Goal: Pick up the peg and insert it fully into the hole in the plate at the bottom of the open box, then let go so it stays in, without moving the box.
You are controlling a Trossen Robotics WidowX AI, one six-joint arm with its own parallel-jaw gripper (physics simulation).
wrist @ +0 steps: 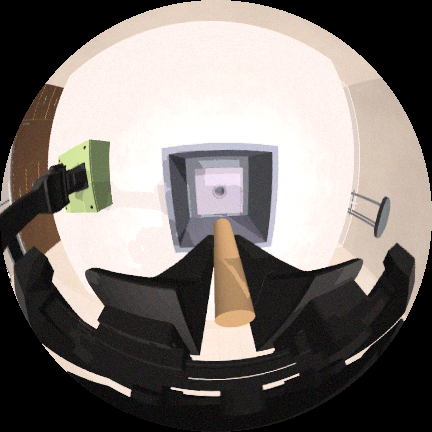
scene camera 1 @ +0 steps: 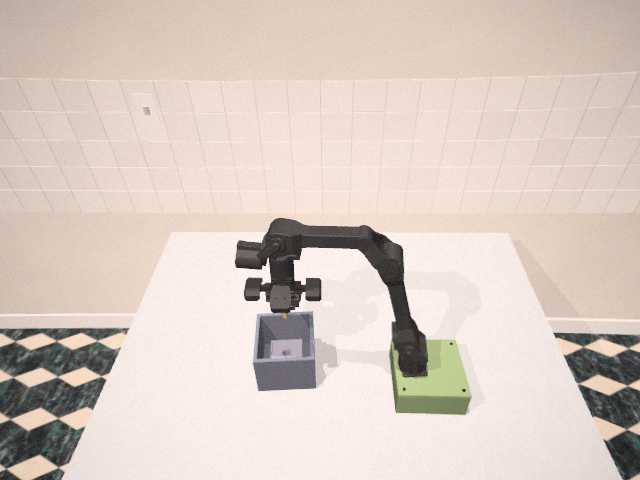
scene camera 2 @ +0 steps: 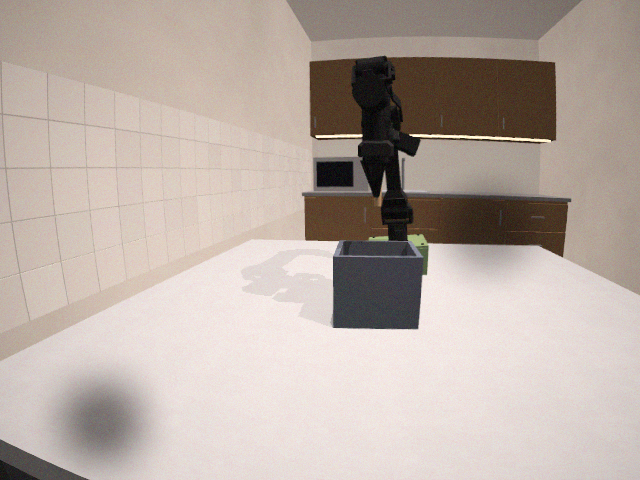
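Seen in the pictures: gripper, fingertip midpoint: (wrist: 223, 240) (scene camera 2: 376, 197); arm's base at its link origin: (wrist: 79, 177) (scene camera 1: 412, 366).
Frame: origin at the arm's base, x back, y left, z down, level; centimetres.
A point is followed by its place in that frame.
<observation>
My gripper (scene camera 1: 283, 310) @[x -32.8, y -8.7, z -15.5 cm] (scene camera 2: 376, 196) @[x -32.8, y -8.7, z -15.5 cm] (wrist: 223, 240) @[x -32.8, y -8.7, z -15.5 cm] is shut on a round tan wooden peg (scene camera 1: 284, 315) @[x -33.1, y -7.8, z -14.9 cm] (scene camera 2: 378, 201) @[x -33.6, y -8.4, z -14.7 cm] (wrist: 233, 290) @[x -32.8, y -7.6, z -20.9 cm]. The peg's lower end sticks out below the fingertips. In scene camera 2 the peg hangs above the rim of the open blue-grey box (scene camera 1: 285, 374) @[x -33.9, y -0.6, z 0.6 cm] (scene camera 2: 376, 291) @[x -41.7, y -9.0, z 0.8 cm] (wrist: 274, 197) @[x -41.3, y -8.4, z -5.6 cm], with air between them. The pale plate (scene camera 1: 276, 347) @[x -36.5, y -10.7, z 2.5 cm] (wrist: 207, 200) @[x -31.4, y -10.3, z 2.4 cm] lies on the box's bottom, with a round hole (scene camera 1: 286, 352) @[x -33.8, y -9.5, z 3.5 cm] (wrist: 219, 191) near its middle. In the wrist view the peg's far end shows below the hole, over the box's near inner wall. The plate is hidden in scene camera 2.
The arm's green base block (scene camera 1: 442, 382) @[x 6.5, y 5.4, z -0.4 cm] (scene camera 2: 423, 258) @[x -5.4, y 6.8, z 3.3 cm] (wrist: 100, 175) @[x -4.6, y -1.2, z 4.2 cm] stands on the white table (scene camera 1: 356, 439) @[x -16.6, y 14.3, z 8.2 cm] (scene camera 2: 258, 403) @[x -65.7, y -24.7, z 8.2 cm] (wrist: 210, 85) @[x -33.8, y 17.9, z 8.2 cm], to the box's right in scene camera 1. The box walls rise around the plate on all sides. A tiled wall (scene camera 1: 351, 149) (scene camera 2: 129, 149) runs behind the table.
</observation>
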